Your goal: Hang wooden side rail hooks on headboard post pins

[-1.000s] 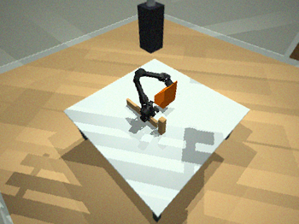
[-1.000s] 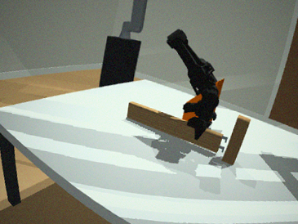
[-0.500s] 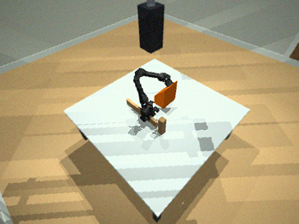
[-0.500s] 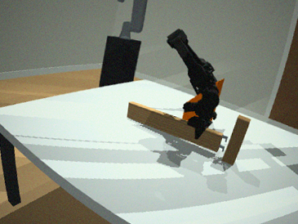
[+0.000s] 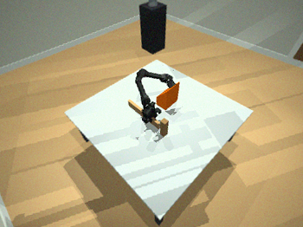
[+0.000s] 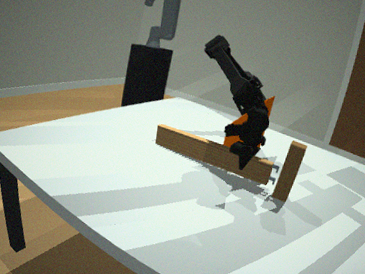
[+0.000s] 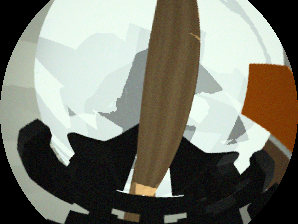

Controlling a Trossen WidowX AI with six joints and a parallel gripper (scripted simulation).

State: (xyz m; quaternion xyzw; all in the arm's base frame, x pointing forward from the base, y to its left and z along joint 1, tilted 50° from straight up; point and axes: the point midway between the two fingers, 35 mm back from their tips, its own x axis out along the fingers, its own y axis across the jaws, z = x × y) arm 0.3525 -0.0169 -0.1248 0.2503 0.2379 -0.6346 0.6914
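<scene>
Now: the headboard post 15 cm to the left of my gripper tip and 5 cm above it.
</scene>
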